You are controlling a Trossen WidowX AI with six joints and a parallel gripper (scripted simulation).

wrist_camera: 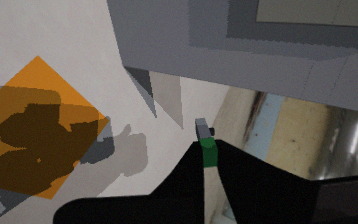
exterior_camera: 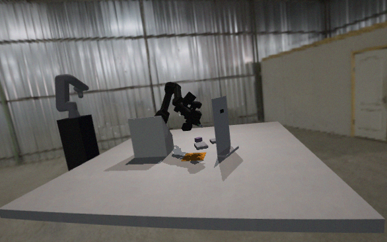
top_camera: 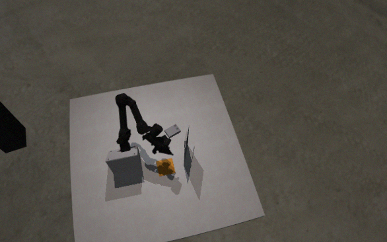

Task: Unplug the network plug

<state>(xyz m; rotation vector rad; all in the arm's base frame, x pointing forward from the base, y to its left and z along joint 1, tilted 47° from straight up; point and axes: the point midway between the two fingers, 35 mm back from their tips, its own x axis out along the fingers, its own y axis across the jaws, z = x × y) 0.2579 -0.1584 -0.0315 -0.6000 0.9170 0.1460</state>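
Right now my gripper tip is 5 cm past the marked orange square, 1 cm to the left of it and 17 cm above it. The rest, counted from my gripper tip: upright panel: 13 cm ahead, 3 cm to the left, 3 cm below; then plug: 1 cm ahead; then small purple block: 4 cm behind, 30 cm to the left, 16 cm below.
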